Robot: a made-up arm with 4 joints.
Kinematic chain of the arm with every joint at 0, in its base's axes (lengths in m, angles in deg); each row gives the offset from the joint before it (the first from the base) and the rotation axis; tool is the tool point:
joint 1: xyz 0 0 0.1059 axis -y
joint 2: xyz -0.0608 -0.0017 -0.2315 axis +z
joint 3: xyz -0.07 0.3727 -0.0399 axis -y
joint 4: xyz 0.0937 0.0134 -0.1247 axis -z
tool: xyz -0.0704 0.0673 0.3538
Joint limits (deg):
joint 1: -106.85..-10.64
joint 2: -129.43..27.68
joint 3: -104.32..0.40
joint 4: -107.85..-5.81
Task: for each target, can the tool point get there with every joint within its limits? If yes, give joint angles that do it. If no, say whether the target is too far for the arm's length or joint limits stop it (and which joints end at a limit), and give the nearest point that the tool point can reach.
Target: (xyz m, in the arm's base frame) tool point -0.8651 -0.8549 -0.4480
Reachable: no: too far | nearest point -0.3378 -0.3887 -0.1104 | short by 0.781 m
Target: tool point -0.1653 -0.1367 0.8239
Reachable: no: joint limits stop it (at a limit: joint 2, joint 3) | nearest point -0.0660 0.2831 0.3924 | short by 0.610 m
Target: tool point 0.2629 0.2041 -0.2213
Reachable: yes | joints -18.20 -43.82 -77.01 -14.07
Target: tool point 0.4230 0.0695 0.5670
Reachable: no: joint limits stop it (at a limit: joint 1, joint 2, joint 3) | nearest point 0.0453 0.2887 0.4014 | short by 0.467 m
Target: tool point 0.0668 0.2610 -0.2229
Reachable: yes | joints -33.21 -25.19 -82.03 -56.83
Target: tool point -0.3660 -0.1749 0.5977
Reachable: no: joint limits stop it (at a limit: joint 1, joint 2, joint 3, joint 4) | nearest point -0.3850 -0.2989 0.1376 | short by 0.477 m
